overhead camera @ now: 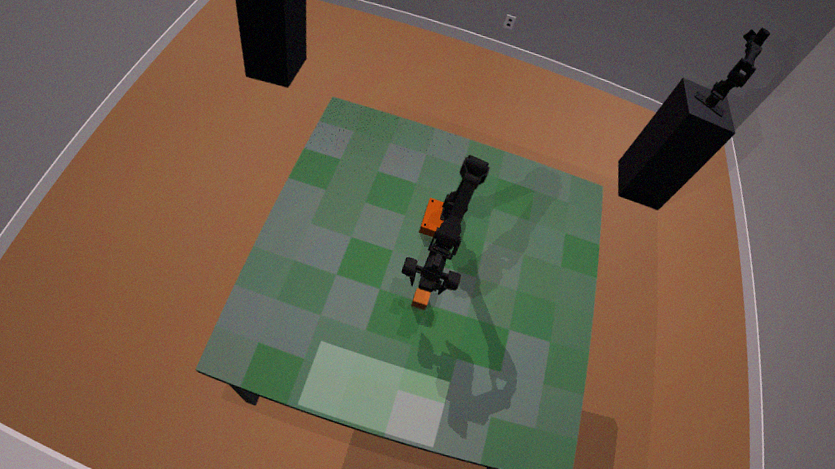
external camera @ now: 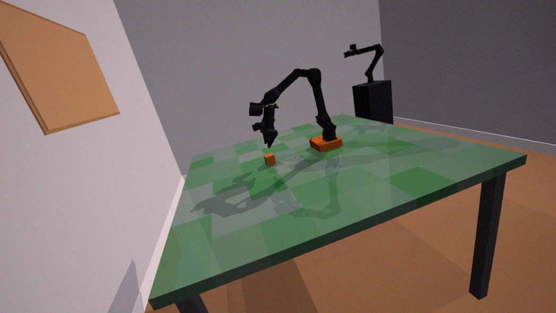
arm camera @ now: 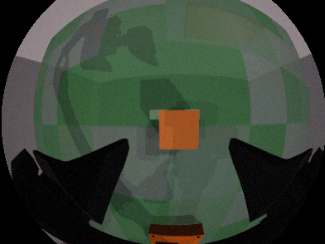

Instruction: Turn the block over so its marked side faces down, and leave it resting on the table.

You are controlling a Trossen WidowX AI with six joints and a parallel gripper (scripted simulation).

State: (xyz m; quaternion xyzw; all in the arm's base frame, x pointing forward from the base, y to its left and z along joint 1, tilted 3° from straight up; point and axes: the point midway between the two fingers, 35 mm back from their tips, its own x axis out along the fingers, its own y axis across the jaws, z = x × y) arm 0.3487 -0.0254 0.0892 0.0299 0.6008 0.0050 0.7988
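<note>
My gripper tip is 10 mm past the orange block and 80 mm above it.
</note>
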